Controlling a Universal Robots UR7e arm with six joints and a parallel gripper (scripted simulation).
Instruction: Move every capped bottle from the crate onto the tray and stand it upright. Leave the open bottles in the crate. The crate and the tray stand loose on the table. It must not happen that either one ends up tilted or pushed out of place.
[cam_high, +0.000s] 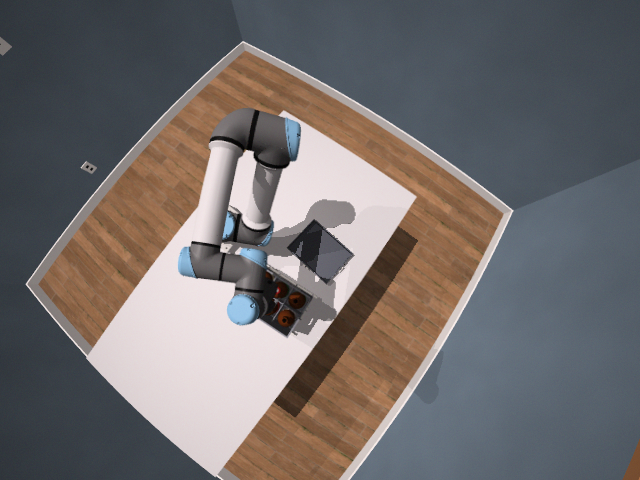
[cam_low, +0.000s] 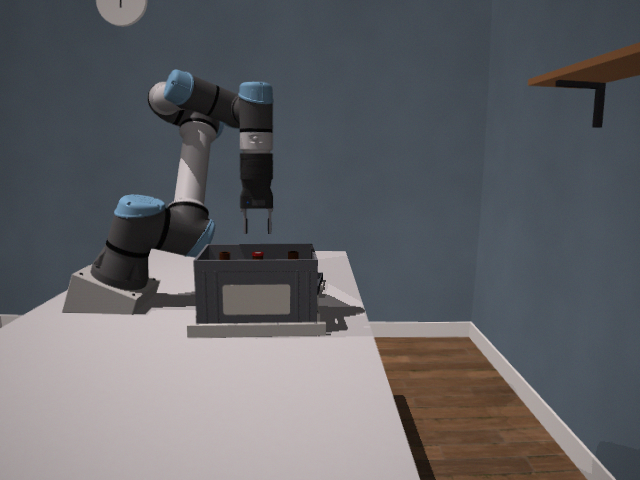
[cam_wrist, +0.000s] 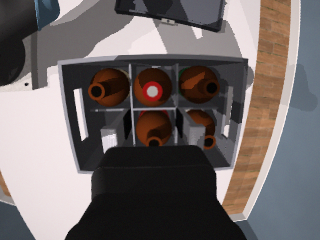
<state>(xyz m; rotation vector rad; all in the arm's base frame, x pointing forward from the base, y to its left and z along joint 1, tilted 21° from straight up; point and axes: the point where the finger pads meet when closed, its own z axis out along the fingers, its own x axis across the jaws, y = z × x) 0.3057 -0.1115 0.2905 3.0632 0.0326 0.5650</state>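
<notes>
My hand is 2 cm to the right of the capped bottle and 15 cm above it. Round my hand: dark grey crate (2 cm to the right, 15 cm below); then flat tray (5 cm ahead, 27 cm to the left, 22 cm below).
</notes>
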